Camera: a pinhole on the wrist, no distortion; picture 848 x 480 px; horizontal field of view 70.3 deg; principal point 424.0 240.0 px. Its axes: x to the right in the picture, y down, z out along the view. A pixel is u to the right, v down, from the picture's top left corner.
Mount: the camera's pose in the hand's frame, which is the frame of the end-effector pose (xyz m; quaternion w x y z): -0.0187 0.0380 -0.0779 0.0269 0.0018 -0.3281 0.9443
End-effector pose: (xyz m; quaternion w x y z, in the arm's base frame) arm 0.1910 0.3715 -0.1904 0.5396 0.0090 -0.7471 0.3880
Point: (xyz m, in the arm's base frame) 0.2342 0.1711 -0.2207
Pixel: 671.7 348.8
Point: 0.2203 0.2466 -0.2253
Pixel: 658.8 288.6
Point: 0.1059 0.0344 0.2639
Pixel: 78.6 458.1
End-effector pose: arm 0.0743 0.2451 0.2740 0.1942 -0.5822 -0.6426 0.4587
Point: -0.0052 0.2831 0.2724
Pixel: 125.0 178.7
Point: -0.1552 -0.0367 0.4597
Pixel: 774.6 356.7
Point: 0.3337 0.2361 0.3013
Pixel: behind the camera
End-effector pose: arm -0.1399 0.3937 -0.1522 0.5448 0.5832 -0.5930 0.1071
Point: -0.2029 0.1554 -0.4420
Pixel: 536.5 125.1
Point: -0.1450 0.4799 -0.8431
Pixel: outside the picture
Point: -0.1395 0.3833 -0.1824
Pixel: 411.7 154.4
